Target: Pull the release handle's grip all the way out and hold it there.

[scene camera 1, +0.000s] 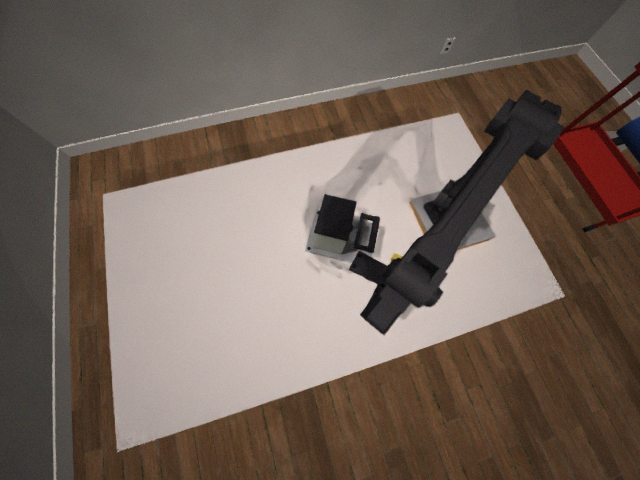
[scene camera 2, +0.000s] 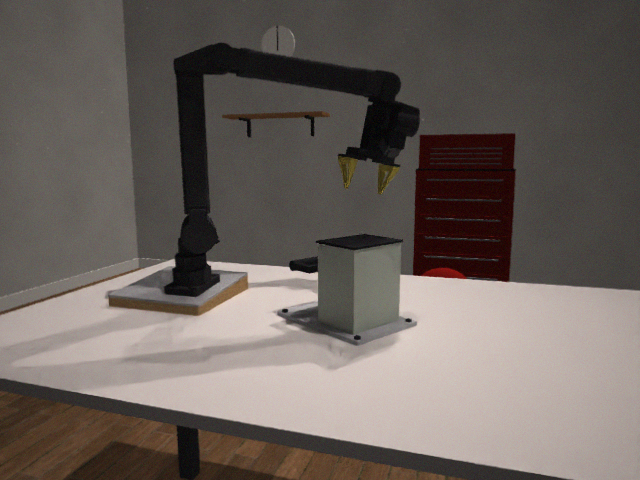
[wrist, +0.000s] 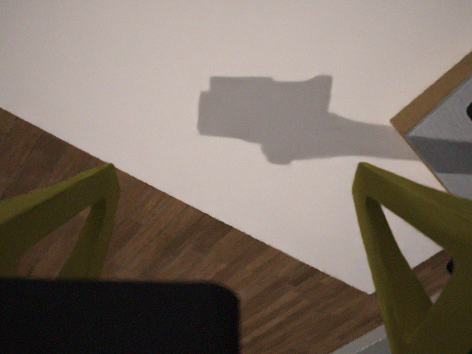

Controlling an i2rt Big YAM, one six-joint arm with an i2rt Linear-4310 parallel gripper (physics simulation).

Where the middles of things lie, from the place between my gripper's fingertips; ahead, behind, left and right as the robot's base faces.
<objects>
My hand is 240 mm to the left of the grey bolted plate (scene camera 2: 307,315), 240 mm above it and 10 mm short of it.
</objects>
